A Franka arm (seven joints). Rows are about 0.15 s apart.
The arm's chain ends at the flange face. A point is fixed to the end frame.
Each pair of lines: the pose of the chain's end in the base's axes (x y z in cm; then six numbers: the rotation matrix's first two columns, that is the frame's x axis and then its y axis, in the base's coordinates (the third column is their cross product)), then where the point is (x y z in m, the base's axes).
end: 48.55 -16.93 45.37 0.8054 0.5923 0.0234 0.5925 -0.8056 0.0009
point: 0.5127 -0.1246 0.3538
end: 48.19 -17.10 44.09 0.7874 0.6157 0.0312 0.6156 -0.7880 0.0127
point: 0.5091 -0.1260 0.3411
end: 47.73 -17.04 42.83 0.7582 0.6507 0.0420 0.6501 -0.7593 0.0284
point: 0.5043 -0.1247 0.3288
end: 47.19 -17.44 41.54 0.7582 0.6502 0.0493 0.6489 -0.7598 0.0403
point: 0.5002 -0.1291 0.3161
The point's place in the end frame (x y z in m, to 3 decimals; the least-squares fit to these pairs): 0.046 -0.020 0.101
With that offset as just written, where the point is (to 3 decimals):
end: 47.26 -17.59 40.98 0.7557 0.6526 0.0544 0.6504 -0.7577 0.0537
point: 0.502 -0.131 0.311
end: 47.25 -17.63 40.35 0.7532 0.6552 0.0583 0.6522 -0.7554 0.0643
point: 0.503 -0.132 0.304
